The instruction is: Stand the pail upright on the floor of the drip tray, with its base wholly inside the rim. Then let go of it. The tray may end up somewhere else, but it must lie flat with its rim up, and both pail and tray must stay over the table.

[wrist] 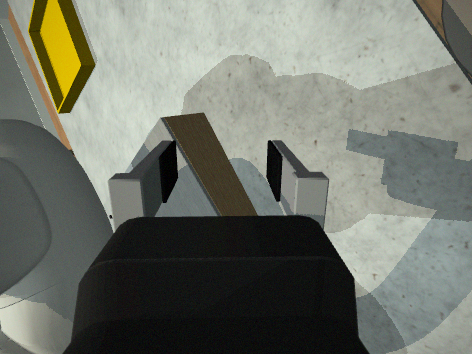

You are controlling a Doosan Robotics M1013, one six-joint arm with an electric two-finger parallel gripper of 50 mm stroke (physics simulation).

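Places are measured from the arm's base along level axes (x right, y ahead, z up), in centimetres.
Pixels of known places: gripper, fingertip midpoint: (222, 159).
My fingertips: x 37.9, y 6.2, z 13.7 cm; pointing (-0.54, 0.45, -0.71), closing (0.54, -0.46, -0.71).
Behind a point stands the place of what it marks.
A yellow tray (80, 45) @[x -3.2, y 55.8, z -4.1 cm] with a raised rim lies flat at the upper left, rim up, near the table's edge. No pail shows inside the visible part of it, and its top end is cut off by the view. My gripper (222, 159) @[x 37.9, y 6.2, z 13.7 cm] is open, its fingers wide apart. A piece with a long brown top (210, 160) @[x 18.8, y 13.2, z -2.5 cm] and a greyish side runs slantwise between and below the fingers, with space on both sides. The black gripper body hides its near end. I cannot tell whether it belongs to the pail.
The speckled pale table (320, 40) @[x 39.1, y 15.5, z -5.8 cm] bears several overlapping shadows. Its brown edge (37, 72) @[x -38.0, y 78.9, z -5.6 cm] runs down the left side, and another edge crosses the upper right corner. A large rounded grey body (30, 200) @[x 12.0, y 16.6, z 18.3 cm] fills the left side. A dark curved shape shows beyond the upper right edge.
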